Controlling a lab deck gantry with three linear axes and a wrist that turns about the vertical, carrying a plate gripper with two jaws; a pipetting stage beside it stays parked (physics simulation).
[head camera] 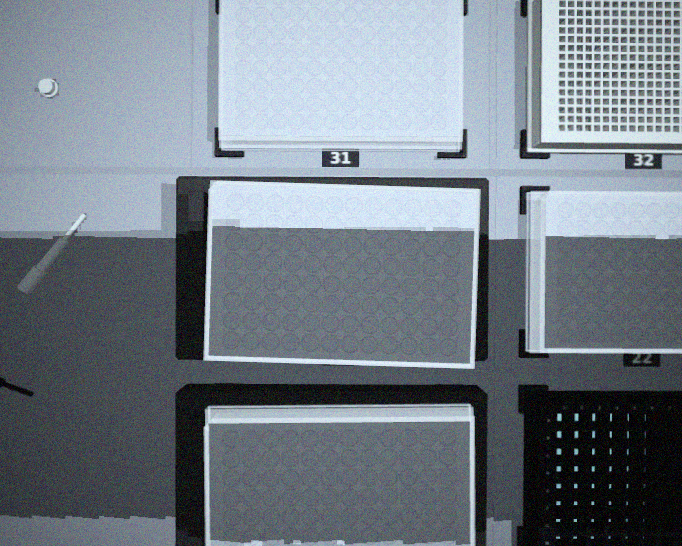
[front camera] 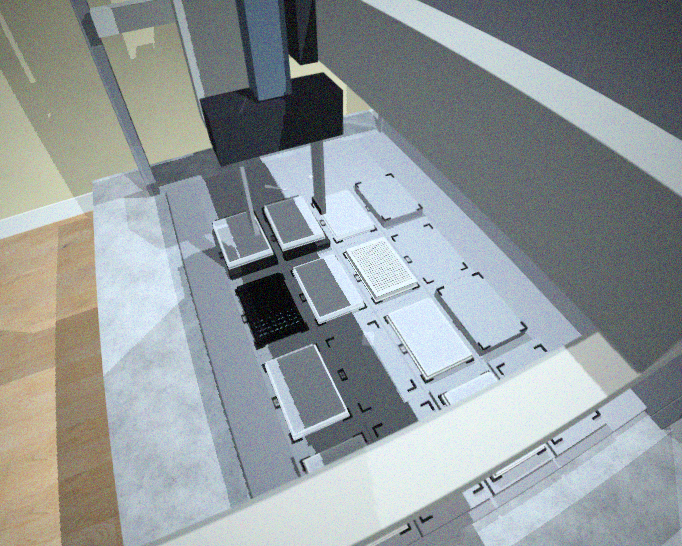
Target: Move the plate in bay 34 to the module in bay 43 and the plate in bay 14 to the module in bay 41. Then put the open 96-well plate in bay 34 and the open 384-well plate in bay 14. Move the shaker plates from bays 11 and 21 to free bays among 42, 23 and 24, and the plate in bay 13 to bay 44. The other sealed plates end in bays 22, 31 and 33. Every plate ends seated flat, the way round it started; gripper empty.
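Where they show: gripper, fingertip midpoint: (front camera: 287,217); robot's base, link origin: (front camera: 216,234).
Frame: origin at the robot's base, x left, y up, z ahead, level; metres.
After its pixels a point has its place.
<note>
My gripper (front camera: 287,220) @[y 0.160, x 0.105, z 0.194 m] is open and empty, high above the sealed plate (front camera: 294,220) @[y 0.037, x 0.149, z 0.071 m] (head camera: 342,284) @[y 0.037, x 0.144, z 0.065 m] on the bay 21 shaker (head camera: 190,284) @[y 0.031, x 0.143, z -0.006 m], which looks slightly turned. Another sealed plate (front camera: 244,241) @[y 0.037, x 0.044, z 0.085 m] (head camera: 339,477) @[y 0.037, x 0.056, z 0.064 m] is on the bay 11 shaker (head camera: 188,455) @[y 0.031, x 0.063, z -0.007 m]. The black open 96-well plate (front camera: 271,312) @[y 0.015, x 0.041, z 0.246 m] (head camera: 602,477) @[y 0.012, x 0.044, z 0.200 m] is in bay 12, the open 384-well plate (front camera: 382,267) @[y 0.014, x 0.257, z 0.236 m] (head camera: 617,68) @[y 0.014, x 0.254, z 0.205 m] in bay 32. Sealed plates stand in bay 31 (front camera: 348,214) @[y 0.014, x 0.264, z 0.078 m] (head camera: 341,73) @[y 0.014, x 0.250, z 0.064 m], bay 22 (front camera: 328,290) @[y 0.014, x 0.146, z 0.243 m] (head camera: 614,284) @[y 0.014, x 0.144, z 0.204 m], bay 13 (front camera: 307,392) @[y 0.014, x 0.043, z 0.403 m] and bay 33 (front camera: 429,338) @[y 0.015, x 0.253, z 0.400 m]. The plates in bay 34 (front camera: 470,387) @[y 0.029, x 0.256, z 0.503 m] and bay 14 (front camera: 335,452) @[y 0.029, x 0.043, z 0.502 m] are partly hidden.
The bay 41 module (front camera: 389,196) @[y 0.019, x 0.366, z 0.067 m] and bay 43 module (front camera: 482,312) @[y 0.019, x 0.359, z 0.398 m] carry no plate. Bays 42, 23 and 24 show corner brackets without plates. A pale front rail (front camera: 398,449) @[y 0.400, x 0.029, z 0.613 m] crosses the view. A white stick (head camera: 54,250) @[y 0.005, x 0.160, z -0.087 m], a small white cap (head camera: 47,87) @[y 0.004, x 0.247, z -0.092 m] and a dark stick (head camera: 18,387) @[y 0.002, x 0.087, z -0.108 m] lie left of the shakers.
</note>
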